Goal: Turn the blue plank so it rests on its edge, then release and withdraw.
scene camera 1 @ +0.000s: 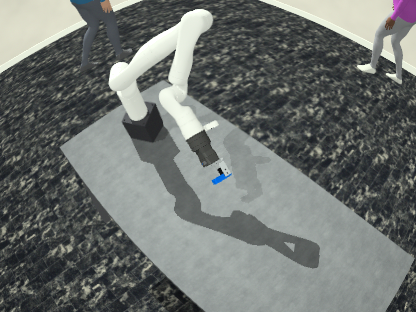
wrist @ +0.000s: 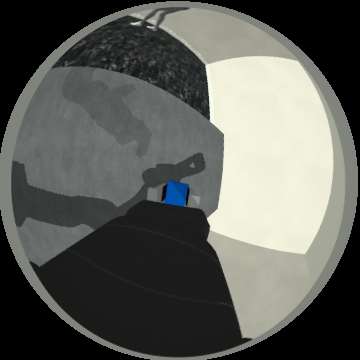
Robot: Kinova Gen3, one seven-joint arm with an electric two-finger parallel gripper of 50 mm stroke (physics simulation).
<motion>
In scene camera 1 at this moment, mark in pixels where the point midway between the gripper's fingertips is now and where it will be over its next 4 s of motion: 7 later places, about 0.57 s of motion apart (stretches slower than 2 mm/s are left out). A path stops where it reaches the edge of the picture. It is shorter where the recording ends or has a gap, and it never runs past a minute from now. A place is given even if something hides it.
My gripper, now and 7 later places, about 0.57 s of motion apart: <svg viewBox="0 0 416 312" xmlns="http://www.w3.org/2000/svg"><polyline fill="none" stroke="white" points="226,175 238,181 233,193 248,182 248,182 248,183 248,210 245,214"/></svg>
</motion>
